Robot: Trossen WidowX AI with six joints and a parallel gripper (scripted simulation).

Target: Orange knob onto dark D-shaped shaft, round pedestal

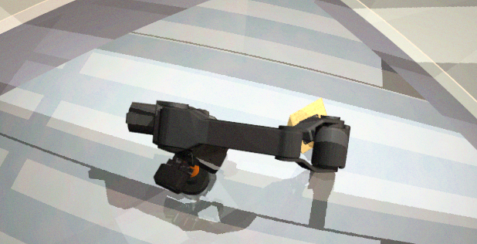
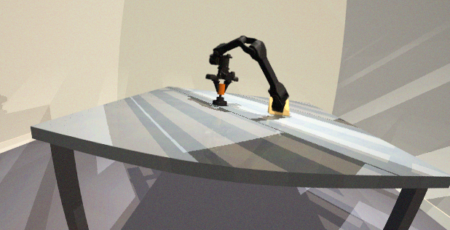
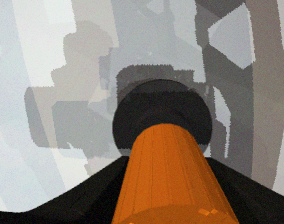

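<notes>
My gripper tip is now 2 cm below the orange knob. The rest, counted from my gripper tip: pedestal (4 cm below).
</notes>
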